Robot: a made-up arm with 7 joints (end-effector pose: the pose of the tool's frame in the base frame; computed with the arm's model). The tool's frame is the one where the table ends.
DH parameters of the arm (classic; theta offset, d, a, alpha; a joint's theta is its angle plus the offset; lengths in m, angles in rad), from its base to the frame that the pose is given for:
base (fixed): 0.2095 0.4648 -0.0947 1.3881
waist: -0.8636 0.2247 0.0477 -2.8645
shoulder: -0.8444 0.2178 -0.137 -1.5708
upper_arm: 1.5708 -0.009 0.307 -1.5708
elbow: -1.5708 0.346 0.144 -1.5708
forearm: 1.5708 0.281 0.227 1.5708
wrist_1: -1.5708 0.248 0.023 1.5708
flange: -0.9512 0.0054 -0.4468 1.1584
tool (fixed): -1.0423 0.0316 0 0
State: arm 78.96 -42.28 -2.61 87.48 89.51 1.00 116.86
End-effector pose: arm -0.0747 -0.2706 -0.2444 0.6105 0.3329 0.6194 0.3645
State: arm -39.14 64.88 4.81 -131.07 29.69 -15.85 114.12
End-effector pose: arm -0.3578 -0.0116 0.8501 0.0204 0.3541 -0.4629 0.8124
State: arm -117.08 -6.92 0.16 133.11 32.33 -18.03 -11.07
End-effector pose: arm 0.5905 -0.4496 0.2739 0.0627 0.7881 0.5613 0.2447
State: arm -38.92 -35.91 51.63 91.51 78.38 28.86 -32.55
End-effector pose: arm -0.2659 -0.4877 0.8207 -0.1169 -0.3788 0.4366 0.8076
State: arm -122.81 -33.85 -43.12 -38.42 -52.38 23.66 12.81
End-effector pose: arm -0.7848 -0.7387 1.0744 0.3066 0.7817 -0.2551 0.4794
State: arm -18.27 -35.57 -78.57 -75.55 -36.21 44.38 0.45
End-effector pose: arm -0.3066 -0.6788 -0.2143 0.4577 0.3821 0.2277 0.7699
